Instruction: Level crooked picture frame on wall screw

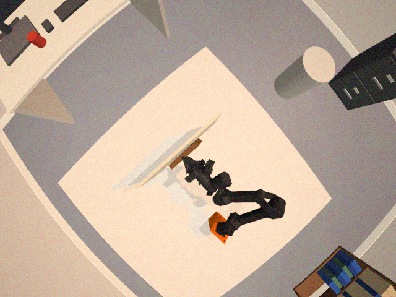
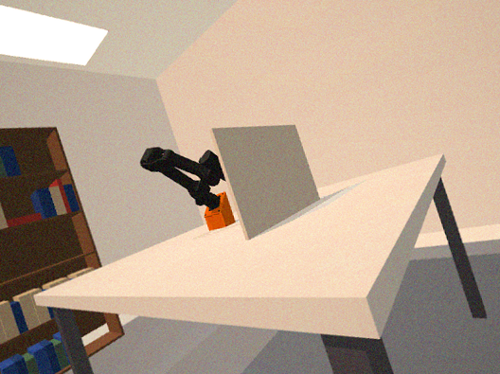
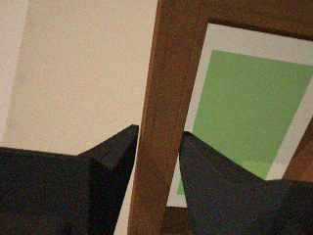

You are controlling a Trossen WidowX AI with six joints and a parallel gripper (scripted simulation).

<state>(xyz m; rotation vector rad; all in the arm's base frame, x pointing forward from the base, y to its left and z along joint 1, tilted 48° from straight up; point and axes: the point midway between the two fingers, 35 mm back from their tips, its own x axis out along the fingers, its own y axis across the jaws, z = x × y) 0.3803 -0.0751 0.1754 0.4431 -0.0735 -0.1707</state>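
My gripper tip is now 10 mm short of the picture frame, 10 mm to the left of it and 50 mm above it. Also, from my gripper tip: upright wall panel 20 mm ahead, 60 mm below.
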